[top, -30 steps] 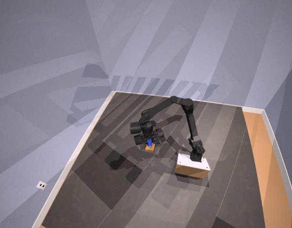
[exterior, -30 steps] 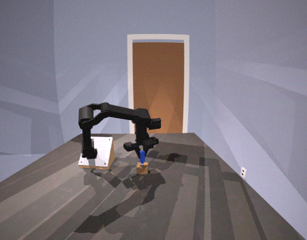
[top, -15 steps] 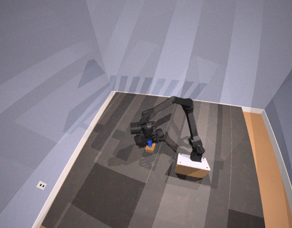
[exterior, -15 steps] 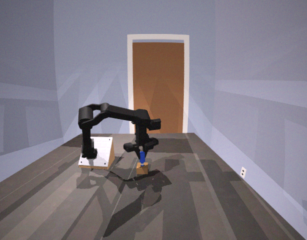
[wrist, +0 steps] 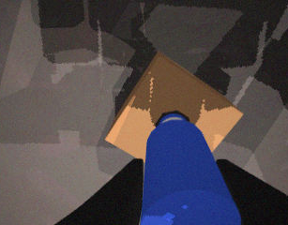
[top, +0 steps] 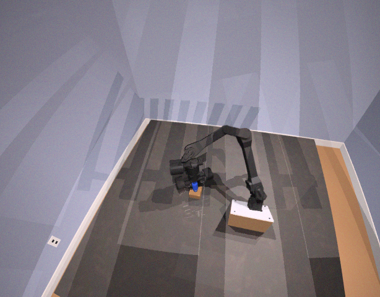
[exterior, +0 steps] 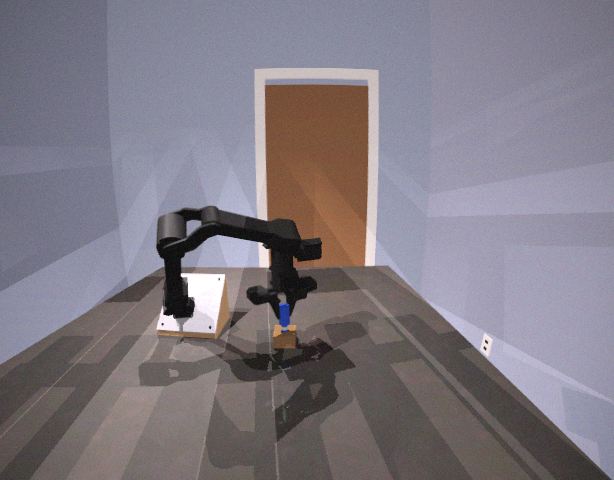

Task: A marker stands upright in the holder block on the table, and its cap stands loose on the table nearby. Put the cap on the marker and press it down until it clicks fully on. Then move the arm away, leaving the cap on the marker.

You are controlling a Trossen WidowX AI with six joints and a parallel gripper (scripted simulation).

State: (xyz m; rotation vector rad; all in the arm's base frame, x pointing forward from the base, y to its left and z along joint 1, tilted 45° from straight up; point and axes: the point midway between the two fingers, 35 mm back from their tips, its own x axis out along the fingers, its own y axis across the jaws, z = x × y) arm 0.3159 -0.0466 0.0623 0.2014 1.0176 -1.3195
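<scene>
The blue cap lies 10 mm above my gripper tip. The rest, counted from my gripper tip: holder block 60 mm below.
</scene>
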